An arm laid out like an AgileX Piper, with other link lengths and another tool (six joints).
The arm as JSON. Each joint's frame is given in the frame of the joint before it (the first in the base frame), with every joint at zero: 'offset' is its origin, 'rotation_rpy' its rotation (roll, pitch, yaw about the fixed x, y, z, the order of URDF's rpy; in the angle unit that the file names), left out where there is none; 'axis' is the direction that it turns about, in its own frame. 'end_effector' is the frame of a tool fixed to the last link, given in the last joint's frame.
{
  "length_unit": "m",
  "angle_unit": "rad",
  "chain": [
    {
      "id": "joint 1",
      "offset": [
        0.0,
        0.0,
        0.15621
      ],
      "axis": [
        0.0,
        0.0,
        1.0
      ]
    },
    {
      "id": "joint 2",
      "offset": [
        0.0,
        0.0,
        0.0
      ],
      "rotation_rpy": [
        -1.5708,
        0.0,
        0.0
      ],
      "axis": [
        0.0,
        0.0,
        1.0
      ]
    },
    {
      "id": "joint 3",
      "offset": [
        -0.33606,
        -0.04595,
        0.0
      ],
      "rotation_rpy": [
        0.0,
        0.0,
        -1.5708
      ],
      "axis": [
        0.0,
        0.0,
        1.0
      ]
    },
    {
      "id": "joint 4",
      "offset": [
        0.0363,
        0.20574,
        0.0
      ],
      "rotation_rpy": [
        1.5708,
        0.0,
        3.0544
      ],
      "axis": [
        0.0,
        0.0,
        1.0
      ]
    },
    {
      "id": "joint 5",
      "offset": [
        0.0,
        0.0,
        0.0
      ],
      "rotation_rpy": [
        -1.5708,
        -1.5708,
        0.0
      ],
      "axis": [
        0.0,
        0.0,
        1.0
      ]
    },
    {
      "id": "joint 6",
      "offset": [
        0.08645,
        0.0,
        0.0
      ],
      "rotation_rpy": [
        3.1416,
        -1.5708,
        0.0
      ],
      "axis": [
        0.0,
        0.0,
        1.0
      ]
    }
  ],
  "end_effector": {
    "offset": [
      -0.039,
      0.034,
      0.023
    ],
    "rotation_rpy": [
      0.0,
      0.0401,
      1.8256
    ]
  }
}
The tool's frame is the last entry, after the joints.
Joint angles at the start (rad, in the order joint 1, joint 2, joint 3, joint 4, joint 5, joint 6): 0.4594, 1.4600, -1.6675, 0.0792, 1.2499, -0.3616
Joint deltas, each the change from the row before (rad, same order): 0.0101, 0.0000, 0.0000, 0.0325, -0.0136, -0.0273; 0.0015, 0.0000, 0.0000, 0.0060, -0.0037, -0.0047; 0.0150, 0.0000, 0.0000, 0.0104, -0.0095, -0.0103; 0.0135, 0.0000, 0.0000, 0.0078, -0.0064, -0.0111; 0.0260, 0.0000, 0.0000, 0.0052, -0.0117, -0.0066; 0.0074, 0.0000, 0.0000, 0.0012, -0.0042, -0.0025; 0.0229, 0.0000, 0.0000, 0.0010, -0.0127, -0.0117; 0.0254, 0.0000, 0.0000, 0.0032, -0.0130, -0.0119; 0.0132, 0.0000, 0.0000, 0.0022, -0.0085, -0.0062; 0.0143, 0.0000, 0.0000, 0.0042, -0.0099, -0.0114
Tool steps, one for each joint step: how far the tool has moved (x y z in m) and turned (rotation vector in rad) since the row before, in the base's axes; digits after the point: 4 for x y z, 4 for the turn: -0.0017, 0.0071, 0.0014, 0.0211, -0.0073, 0.0404; -0.0002, 0.0012, 0.0004, 0.0047, -0.0023, 0.0066; -0.0019, 0.0057, 0.0010, 0.0086, -0.0075, 0.0251; -0.0018, 0.0050, 0.0008, 0.0046, -0.0063, 0.0237; -0.0033, 0.0080, 0.0013, 0.0074, -0.0101, 0.0311; -0.0009, 0.0023, 0.0005, 0.0021, -0.0040, 0.0091; -0.0030, 0.0070, 0.0015, 0.0024, -0.0151, 0.0305; -0.0036, 0.0078, 0.0016, 0.0045, -0.0143, 0.0336; -0.0019, 0.0041, 0.0010, 0.0039, -0.0085, 0.0173; -0.0023, 0.0047, 0.0012, 0.0040, -0.0110, 0.0227
